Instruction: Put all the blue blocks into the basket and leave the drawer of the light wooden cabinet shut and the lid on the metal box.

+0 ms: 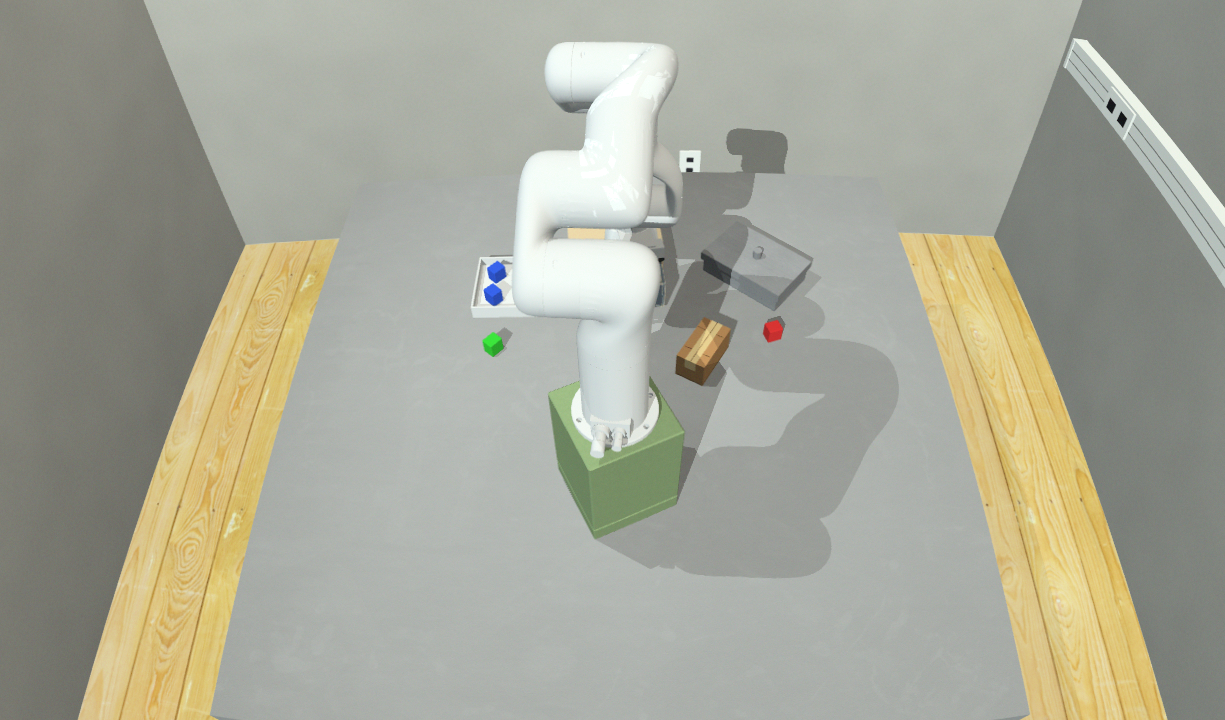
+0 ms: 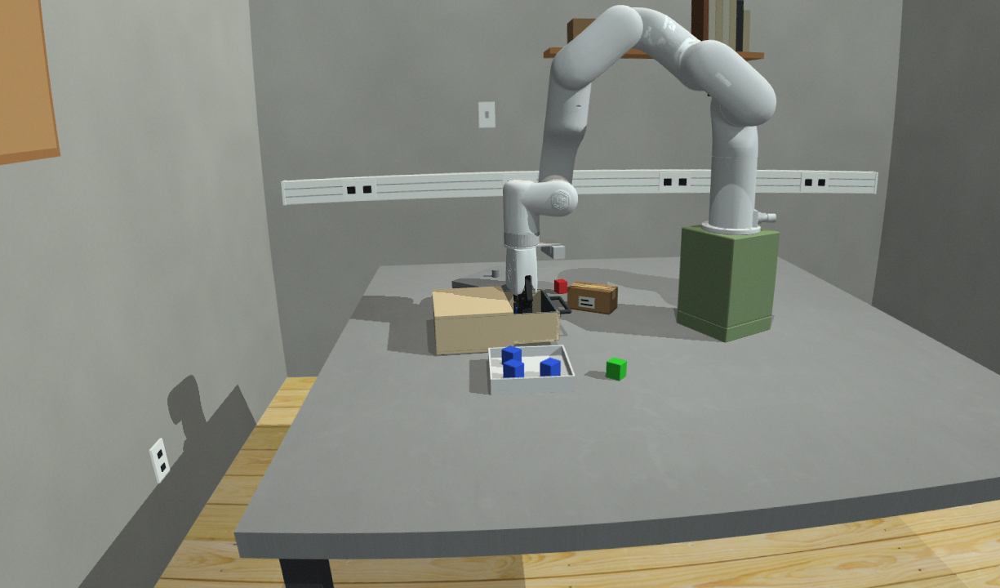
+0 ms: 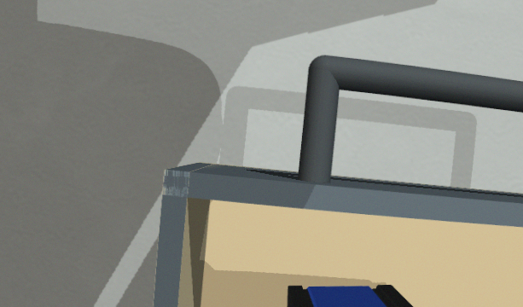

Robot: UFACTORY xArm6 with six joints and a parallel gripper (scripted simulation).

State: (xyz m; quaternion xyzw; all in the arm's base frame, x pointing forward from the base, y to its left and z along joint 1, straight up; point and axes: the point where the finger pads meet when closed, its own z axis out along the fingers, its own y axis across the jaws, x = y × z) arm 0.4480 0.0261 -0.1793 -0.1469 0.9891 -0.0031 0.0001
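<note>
My gripper is now 240 mm to the right of the white basket, 30 mm above it and 20 mm past it. The rest, counted from my hand: light wooden cabinet 50 mm ahead, 40 mm to the left; brown cardboard box 160 mm behind, 150 mm to the right; grey metal lid 250 mm to the right, 80 mm ahead, 10 mm above.
</note>
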